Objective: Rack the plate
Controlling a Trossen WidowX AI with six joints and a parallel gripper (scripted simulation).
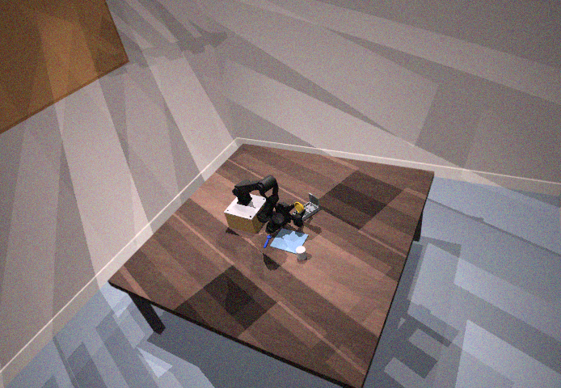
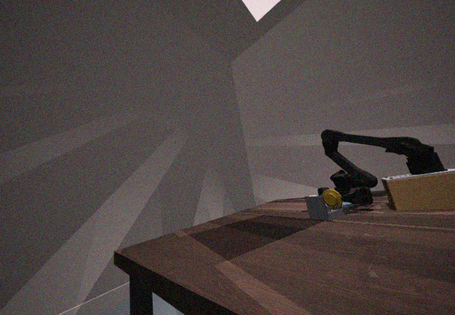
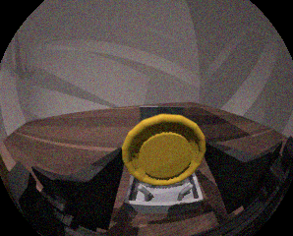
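Now: gripper tip 1 cm to the left of the yellow plate. Also, from my gripper tip: blue spoon: 22 cm to the right, 9 cm behind, 5 cm below; grey dish rack: 3 cm below, 2 cm to the left, 1 cm ahead; light blue mat: 19 cm to the right, 6 cm below, 2 cm ahead.
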